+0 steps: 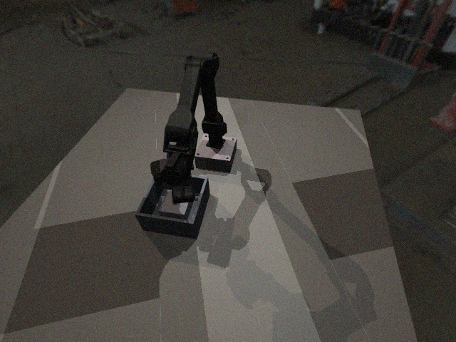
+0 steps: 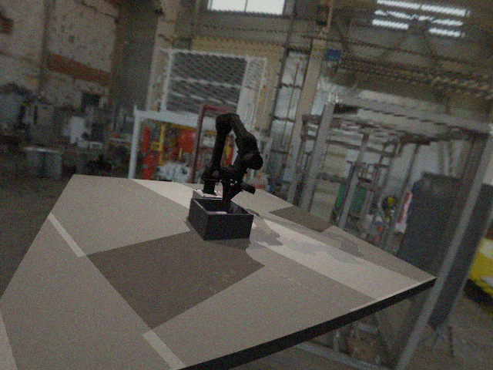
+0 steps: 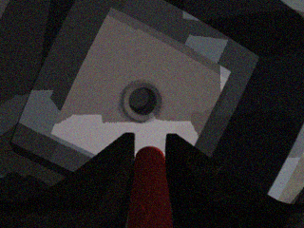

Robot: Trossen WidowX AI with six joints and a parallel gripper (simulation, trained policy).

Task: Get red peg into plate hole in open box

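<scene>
Right now the red peg is 30 mm above my gripper tip, 20 mm to the left of it and 10 mm behind it. The rest, counted from my gripper tip: plate 70 mm below, 10 mm to the right, 10 mm ahead; then dark box 90 mm below, 10 mm to the right, 10 mm ahead.
</scene>
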